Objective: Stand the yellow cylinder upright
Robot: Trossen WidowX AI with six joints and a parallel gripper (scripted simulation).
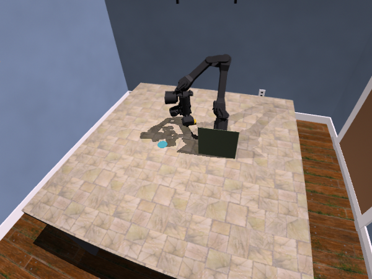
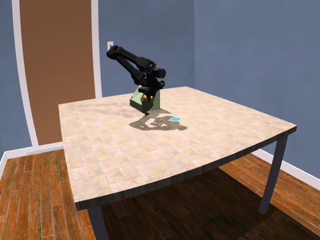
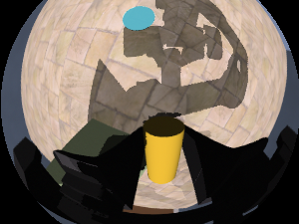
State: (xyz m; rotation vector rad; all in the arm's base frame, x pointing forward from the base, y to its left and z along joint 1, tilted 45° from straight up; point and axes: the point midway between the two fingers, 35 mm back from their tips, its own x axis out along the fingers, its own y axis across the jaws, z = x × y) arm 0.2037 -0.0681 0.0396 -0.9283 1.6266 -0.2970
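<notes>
My hand is 13 cm short of the cyan circle, 13 cm above it and 9 cm to the right of it. The rest, counted from my hand: yellow tall cylinder (2 cm below, 2 cm behind, 1 cm to the right).
</notes>
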